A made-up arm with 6 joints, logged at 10 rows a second.
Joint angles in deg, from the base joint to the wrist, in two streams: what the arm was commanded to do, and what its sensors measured. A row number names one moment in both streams.
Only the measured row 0 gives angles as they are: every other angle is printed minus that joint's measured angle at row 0.
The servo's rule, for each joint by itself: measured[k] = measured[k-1] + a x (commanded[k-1-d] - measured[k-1]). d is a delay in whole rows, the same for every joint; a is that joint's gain. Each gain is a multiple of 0.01, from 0.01 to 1. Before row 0 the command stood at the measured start. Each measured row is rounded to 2 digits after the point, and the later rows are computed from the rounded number. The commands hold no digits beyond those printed.
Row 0, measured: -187.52 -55.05 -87.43 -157.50 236.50 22.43
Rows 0 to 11, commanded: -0.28 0.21 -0.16 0.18 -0.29 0.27; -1.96 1.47 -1.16 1.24 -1.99 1.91; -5.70 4.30 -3.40 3.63 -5.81 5.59; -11.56 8.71 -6.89 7.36 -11.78 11.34; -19.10 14.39 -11.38 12.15 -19.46 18.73; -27.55 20.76 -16.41 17.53 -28.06 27.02; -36.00 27.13 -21.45 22.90 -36.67 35.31; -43.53 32.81 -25.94 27.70 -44.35 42.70; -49.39 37.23 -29.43 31.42 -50.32 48.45; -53.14 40.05 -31.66 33.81 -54.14 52.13; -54.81 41.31 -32.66 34.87 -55.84 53.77; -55.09 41.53 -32.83 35.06 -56.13 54.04
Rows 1 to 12, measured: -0.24 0.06 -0.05 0.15 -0.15 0.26; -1.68 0.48 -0.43 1.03 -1.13 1.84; -5.06 1.63 -1.44 3.14 -3.61 5.44; -10.52 3.75 -3.29 6.56 -7.94 11.10; -17.73 6.94 -6.04 11.09 -14.05 18.42; -25.98 11.09 -9.57 16.31 -21.48 26.68; -34.40 15.90 -13.61 21.65 -29.53 34.96; -42.07 20.97 -17.80 26.55 -37.38 42.39; -48.22 25.85 -21.75 30.49 -44.24 48.21; -52.35 30.11 -25.12 33.18 -49.49 51.97; -54.42 33.47 -27.68 34.55 -52.86 53.70; -54.98 35.89 -29.43 34.96 -54.59 54.03
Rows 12 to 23, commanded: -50.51 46.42 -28.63 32.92 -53.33 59.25; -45.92 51.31 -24.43 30.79 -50.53 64.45; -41.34 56.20 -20.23 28.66 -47.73 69.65; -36.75 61.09 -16.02 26.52 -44.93 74.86; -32.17 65.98 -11.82 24.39 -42.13 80.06; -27.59 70.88 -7.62 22.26 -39.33 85.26; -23.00 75.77 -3.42 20.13 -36.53 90.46; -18.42 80.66 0.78 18.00 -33.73 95.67; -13.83 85.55 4.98 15.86 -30.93 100.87; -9.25 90.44 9.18 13.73 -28.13 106.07; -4.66 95.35 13.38 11.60 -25.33 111.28; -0.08 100.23 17.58 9.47 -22.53 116.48
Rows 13 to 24, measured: -51.23 39.05 -29.16 33.31 -53.92 59.04; -46.77 42.73 -27.55 31.27 -52.12 64.23; -42.21 46.77 -25.06 29.16 -49.79 69.43; -37.62 51.07 -21.99 27.02 -47.21 74.64; -33.04 55.54 -18.53 24.89 -44.52 79.84; -28.46 60.14 -14.82 22.76 -41.77 85.04; -23.87 64.83 -10.94 20.63 -38.99 90.24; -19.29 69.58 -6.96 18.50 -36.20 95.45; -14.70 74.37 -2.90 16.36 -33.41 100.65; -10.12 79.19 1.21 14.23 -30.61 105.85; -5.53 84.04 5.35 12.10 -27.81 111.06; -0.95 88.90 9.51 9.97 -25.01 116.26
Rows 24 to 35, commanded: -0.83 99.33 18.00 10.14 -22.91 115.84; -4.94 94.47 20.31 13.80 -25.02 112.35; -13.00 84.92 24.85 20.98 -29.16 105.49; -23.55 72.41 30.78 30.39 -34.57 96.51; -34.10 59.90 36.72 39.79 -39.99 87.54; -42.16 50.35 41.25 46.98 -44.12 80.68; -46.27 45.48 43.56 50.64 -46.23 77.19; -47.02 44.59 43.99 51.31 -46.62 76.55; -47.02 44.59 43.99 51.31 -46.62 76.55; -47.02 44.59 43.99 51.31 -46.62 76.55; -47.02 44.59 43.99 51.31 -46.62 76.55; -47.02 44.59 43.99 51.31 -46.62 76.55
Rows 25 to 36, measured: -0.85 92.03 12.40 10.11 -23.90 115.86; -4.29 92.76 15.09 13.10 -24.49 112.49; -11.61 90.41 18.41 19.48 -26.97 105.77; -21.64 85.01 22.62 28.32 -31.00 96.88; -32.11 77.48 27.41 37.61 -35.76 87.91; -40.55 69.34 32.12 45.20 -40.19 80.97; -45.35 62.18 36.01 49.61 -43.39 77.34; -46.75 56.90 38.72 50.99 -45.10 76.58; -46.98 53.21 40.51 51.25 -45.91 76.55; -47.01 50.62 41.69 51.30 -46.29 76.55; -47.02 48.81 42.47 51.31 -46.46 76.55; -47.02 47.54 42.99 51.31 -46.54 76.55
